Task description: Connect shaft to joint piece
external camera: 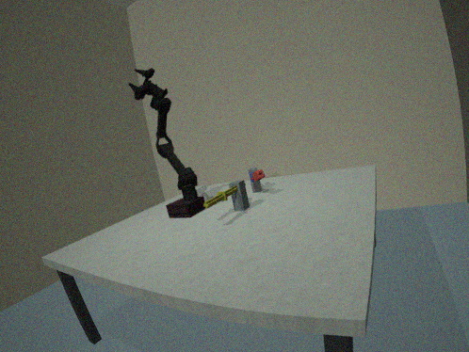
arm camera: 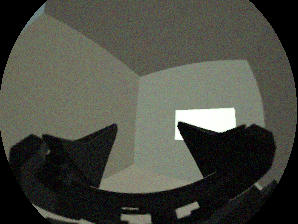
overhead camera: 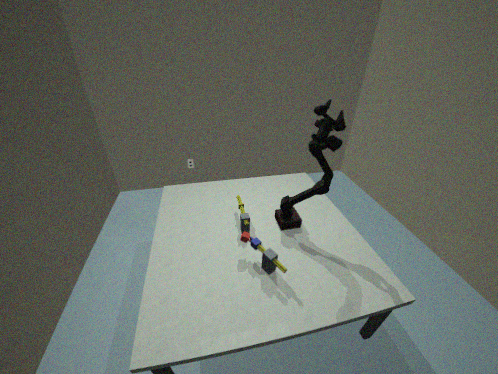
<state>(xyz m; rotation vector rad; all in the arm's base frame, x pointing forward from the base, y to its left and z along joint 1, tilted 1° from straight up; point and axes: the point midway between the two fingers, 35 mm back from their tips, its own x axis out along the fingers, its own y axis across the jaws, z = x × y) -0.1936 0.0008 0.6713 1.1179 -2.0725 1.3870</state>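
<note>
Right now my gripper tip is 52 cm short of the red joint piece, 14 cm to the right of it and 65 cm above it.
</note>
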